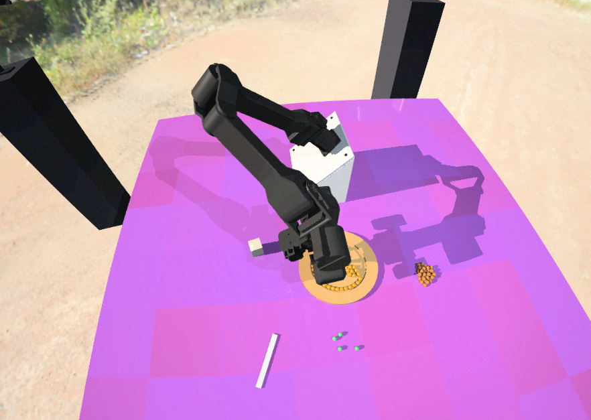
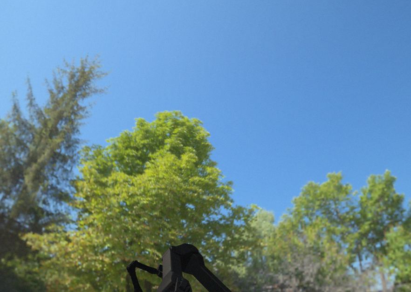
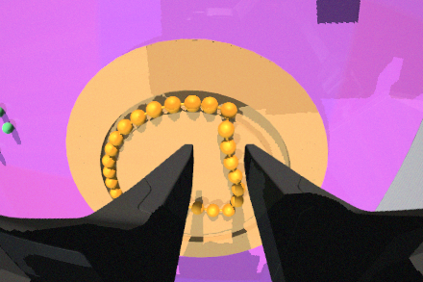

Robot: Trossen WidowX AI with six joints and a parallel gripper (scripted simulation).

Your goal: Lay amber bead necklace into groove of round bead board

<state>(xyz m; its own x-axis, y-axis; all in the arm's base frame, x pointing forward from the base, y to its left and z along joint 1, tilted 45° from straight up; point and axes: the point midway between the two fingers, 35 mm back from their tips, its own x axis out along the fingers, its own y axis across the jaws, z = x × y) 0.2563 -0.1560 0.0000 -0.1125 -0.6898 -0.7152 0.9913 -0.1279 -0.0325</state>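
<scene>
The round tan bead board is 50 mm to the left of my gripper tip, 30 mm below it and 20 mm ahead of it. The rest, counted from my gripper tip: small cream cube (140 mm to the right, 80 mm behind, 20 mm below); then white bar (190 mm ahead, 180 mm to the right, 40 mm below).
</scene>
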